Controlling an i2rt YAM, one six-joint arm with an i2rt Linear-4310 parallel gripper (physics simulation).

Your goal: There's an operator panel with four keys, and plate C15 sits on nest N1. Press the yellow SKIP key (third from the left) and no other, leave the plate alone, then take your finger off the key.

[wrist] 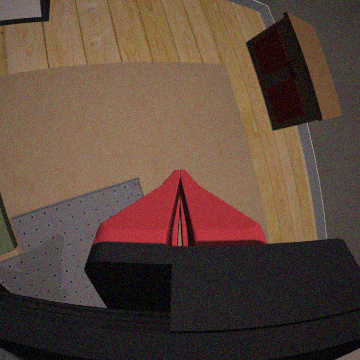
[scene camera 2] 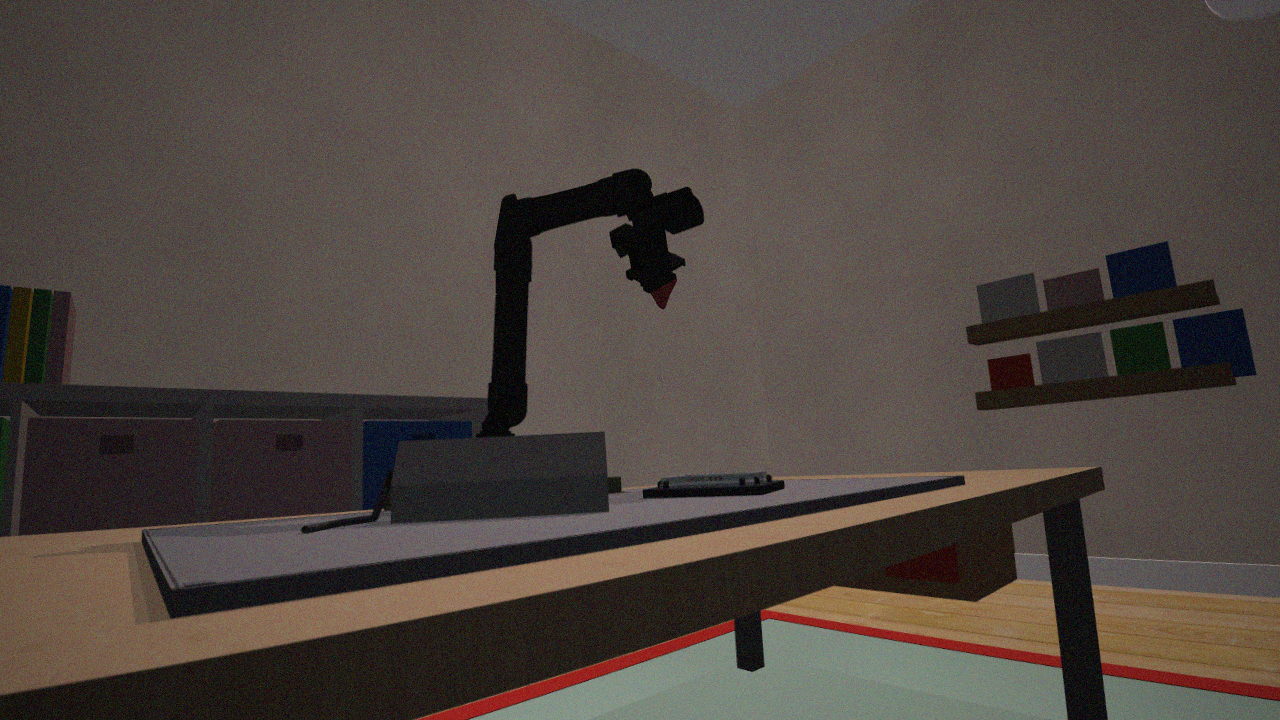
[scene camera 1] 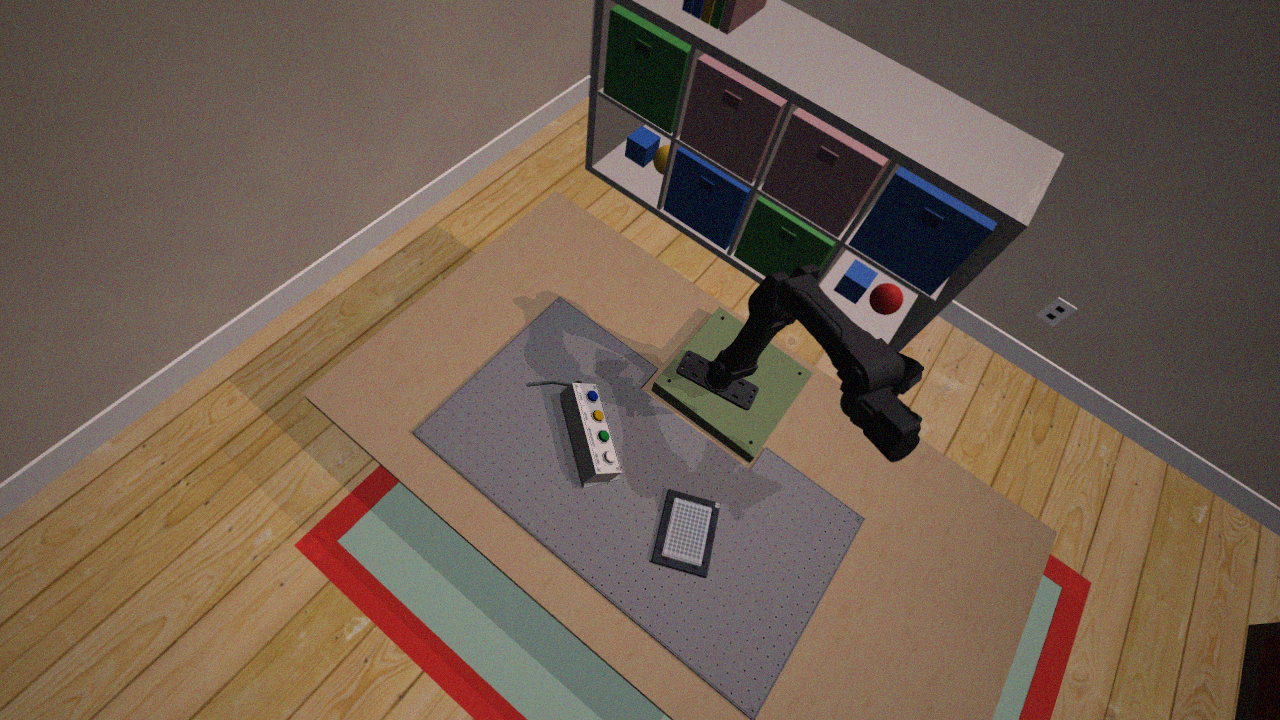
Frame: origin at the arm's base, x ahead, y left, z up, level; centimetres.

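Seen in the pictures: gripper, fingertip midpoint: (wrist: 179, 178) (scene camera 2: 662, 307); arm's base, origin of the base link: (scene camera 1: 716, 380).
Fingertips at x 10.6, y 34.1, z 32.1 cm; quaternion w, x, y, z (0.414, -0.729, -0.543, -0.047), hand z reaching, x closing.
Observation:
Pixels of each thing's middle, then the offset from my fingertips to it. "spot": a spot on its surface instead. Level surfaces: height alone.
- operator panel, body centre: (scene camera 2: 505, 475) (scene camera 1: 590, 432) dx +17.1, dy -54.0, dz -31.0 cm
- yellow key, body centre: (scene camera 1: 597, 416) dx +13.7, dy -54.1, dz -28.8 cm
- blue key, body centre: (scene camera 1: 592, 396) dx +10.1, dy -57.6, dz -28.8 cm
- green key, body centre: (scene camera 1: 603, 436) dx +17.3, dy -50.6, dz -28.8 cm
- white key, body centre: (scene camera 1: 609, 457) dx +20.9, dy -47.2, dz -28.8 cm
- plate, body centre: (scene camera 2: 714, 479) (scene camera 1: 687, 530) dx +25.4, dy -24.9, dz -33.3 cm
- grey board, its level: dz -35.2 cm
- cable, surface spot: (scene camera 1: 547, 384) spot: dx +10.1, dy -69.5, dz -35.1 cm
The operator panel (scene camera 1: 592, 433) (scene camera 2: 499, 479) is a sloped box on the grey perforated board, with a blue, a yellow, a green and a white key in a row. The yellow key (scene camera 1: 598, 415) lies between the blue key (scene camera 1: 592, 395) and the green key (scene camera 1: 603, 436). The white key (scene camera 1: 608, 457) is at the end nearer the plate. The plate (scene camera 1: 688, 530) (scene camera 2: 714, 480) sits flat on its dark nest (scene camera 1: 659, 548) (scene camera 2: 656, 493). My gripper (scene camera 2: 662, 306) (wrist: 179, 178) is shut and empty, high above the table and well away from panel and plate. The panel does not show in the wrist view.
The grey board (scene camera 1: 760, 626) (scene camera 2: 268, 564) lies on the tan table (scene camera 1: 939, 573) (scene camera 2: 1029, 488). The arm stands on a green base plate (scene camera 1: 778, 394). A cable (scene camera 1: 547, 384) leaves the panel. A cube shelf (scene camera 1: 930, 89) stands behind the table. A brown cabinet (wrist: 315, 75) stands by the wall.

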